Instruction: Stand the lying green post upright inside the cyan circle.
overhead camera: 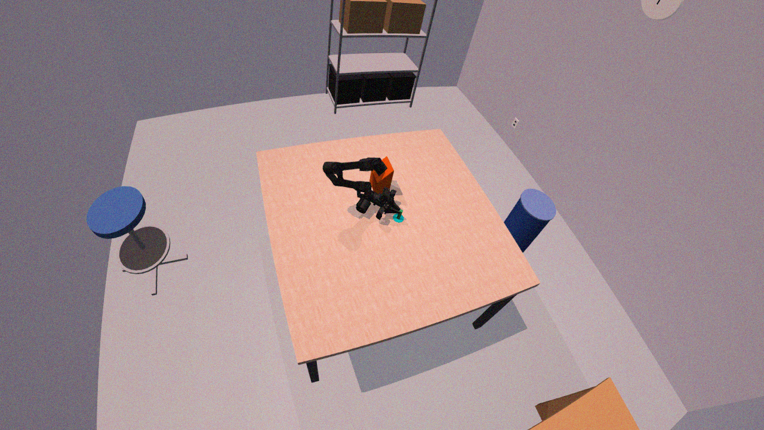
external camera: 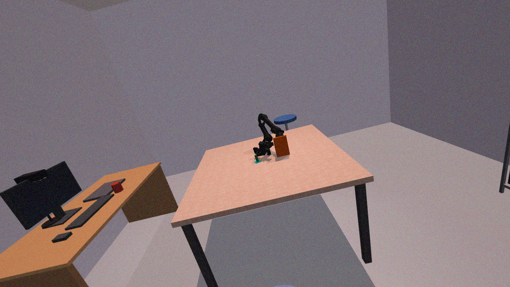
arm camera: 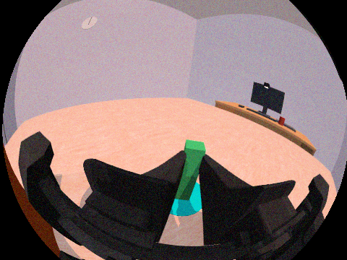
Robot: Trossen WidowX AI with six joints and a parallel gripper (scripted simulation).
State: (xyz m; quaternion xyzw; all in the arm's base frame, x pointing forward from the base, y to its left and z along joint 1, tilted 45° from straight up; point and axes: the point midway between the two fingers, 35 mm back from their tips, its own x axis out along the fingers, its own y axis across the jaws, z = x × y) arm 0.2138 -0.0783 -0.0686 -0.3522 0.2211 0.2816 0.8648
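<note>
Right now my gripper tip is 20 mm above the green post. Round my gripper tip: cyan circle (60 mm below).
</note>
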